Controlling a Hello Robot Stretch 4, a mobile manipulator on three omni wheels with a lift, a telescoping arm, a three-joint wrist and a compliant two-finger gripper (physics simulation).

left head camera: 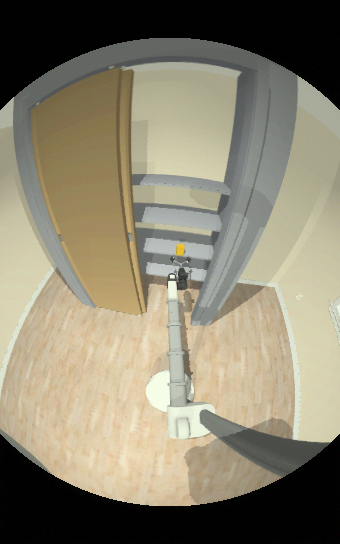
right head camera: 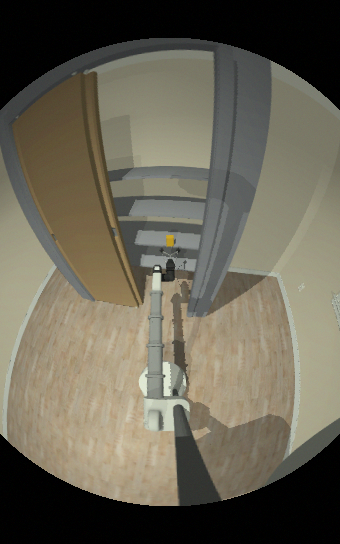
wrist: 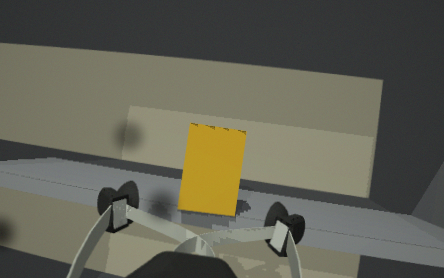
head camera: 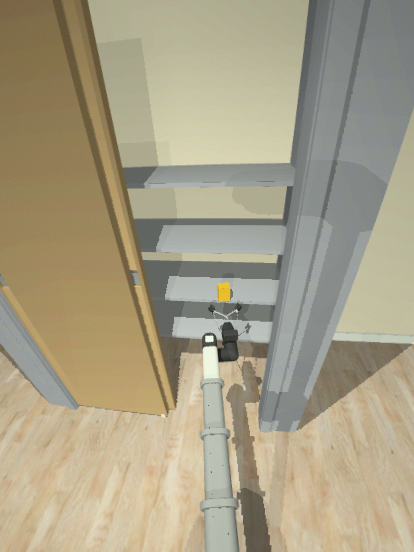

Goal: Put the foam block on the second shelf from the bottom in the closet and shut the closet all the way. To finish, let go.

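Pixels of known places: gripper, between the fingertips: [left head camera: 179, 256] [right head camera: 169, 247] [wrist: 202, 208] [head camera: 224, 304]; robot's base, origin of its link: [left head camera: 168, 389] [right head camera: 163, 381].
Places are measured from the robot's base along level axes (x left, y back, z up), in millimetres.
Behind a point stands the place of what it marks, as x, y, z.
Observation:
The yellow foam block [head camera: 224, 292] {-93, -1069, 745} [left head camera: 180, 249] {-96, -1069, 745} [right head camera: 170, 240] {-100, -1070, 743} [wrist: 213, 170] {-94, -1069, 728} stands upright near the front edge of the second visible shelf from the bottom [head camera: 190, 289] {90, -1192, 684} [left head camera: 200, 250] {-300, -1141, 683} [right head camera: 150, 237] {84, -1199, 684} [wrist: 350, 215] {-296, -1162, 684}. My gripper [head camera: 225, 308] {-89, -1028, 696} [left head camera: 180, 260] {-89, -1028, 696} [right head camera: 170, 251] {-89, -1028, 696} [wrist: 202, 208] {-89, -1028, 696} is open and empty, in front of the block. Its fingertips are apart, one to each side and short of the block. The tan closet door [head camera: 65, 225] {451, -850, 1241} [left head camera: 82, 190] {516, -861, 1342} [right head camera: 60, 190] {552, -867, 1364} covers the left part of the closet; the right part is open.
The grey right door frame [head camera: 310, 250] {-309, -696, 1179} [left head camera: 245, 200] {-305, -697, 1353} [right head camera: 222, 200] {-328, -708, 1273} stands to the right of the arm. The lowest visible shelf [head camera: 195, 327] {84, -1184, 379} is below the gripper, and more shelves are above the block. The arm reaches through the opening between door and frame.

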